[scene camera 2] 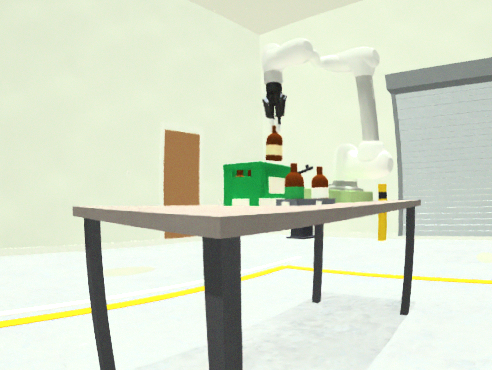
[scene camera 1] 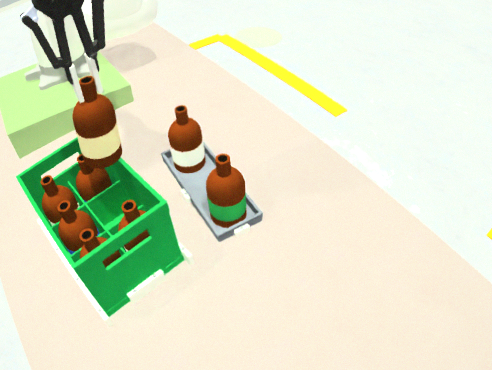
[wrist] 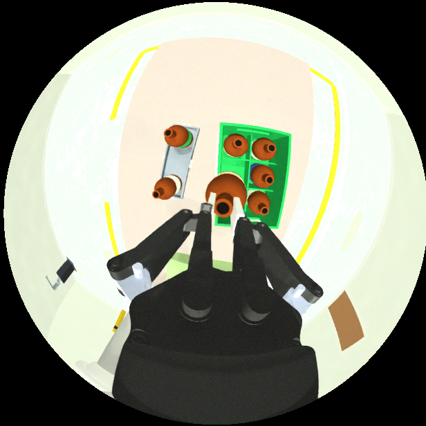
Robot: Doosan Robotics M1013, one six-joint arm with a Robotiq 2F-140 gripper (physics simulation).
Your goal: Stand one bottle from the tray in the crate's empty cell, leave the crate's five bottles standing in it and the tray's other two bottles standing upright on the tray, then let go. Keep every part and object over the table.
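Where they show: gripper, fingertip midpoint: [scene camera 2: 275, 132] [scene camera 1: 89, 94]; arm's base, link origin: [scene camera 2: 344, 190] [scene camera 1: 64, 70].
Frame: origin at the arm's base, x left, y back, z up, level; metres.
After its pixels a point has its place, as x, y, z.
Observation:
My gripper [scene camera 1: 89, 90] @(0.040, -0.632, 0.251) [scene camera 2: 274, 124] @(0.040, -0.632, 0.251) [wrist: 223, 203] is shut on the neck of a brown bottle with a cream label [scene camera 1: 96, 122] @(0.036, -0.671, 0.220) [scene camera 2: 274, 145] @(0.060, -0.661, 0.186) [wrist: 226, 185]. The bottle hangs upright above the far part of the green crate [scene camera 1: 140, 270] @(0.012, -0.803, -0.009) [scene camera 2: 245, 187] @(0.026, -0.799, 0.004) [wrist: 286, 170], its base a little above the rim in scene camera 2. Five brown bottles stand in the crate; in the wrist view the held bottle hides one. The empty cell [scene camera 1: 112, 202] @(0.012, -0.618, -0.016) is the middle one on the tray side. A white-label bottle [scene camera 1: 186, 140] @(0.204, -0.580, 0.031) [scene camera 2: 320, 182] @(0.237, -0.573, 0.021) [wrist: 167, 187] and a green-label bottle [scene camera 1: 226, 190] @(0.211, -0.753, 0.040) [scene camera 2: 294, 180] @(0.247, -0.750, 0.023) [wrist: 177, 136] stand upright on the grey tray [scene camera 1: 197, 185] @(0.198, -0.621, -0.065) [wrist: 179, 160].
The crate and tray stand side by side on the table [scene camera 1: 325, 280] @(0.305, -0.952, -0.071) [scene camera 2: 165, 212] @(0.426, -1.358, -0.071) [wrist: 235, 75]. The robot's light green base block [scene camera 1: 107, 95] @(0.098, -0.228, -0.013) [scene camera 2: 357, 196] @(0.157, -0.114, -0.039) is at the table's far end, beyond the crate. The crate's walls and dividers surround its cells.

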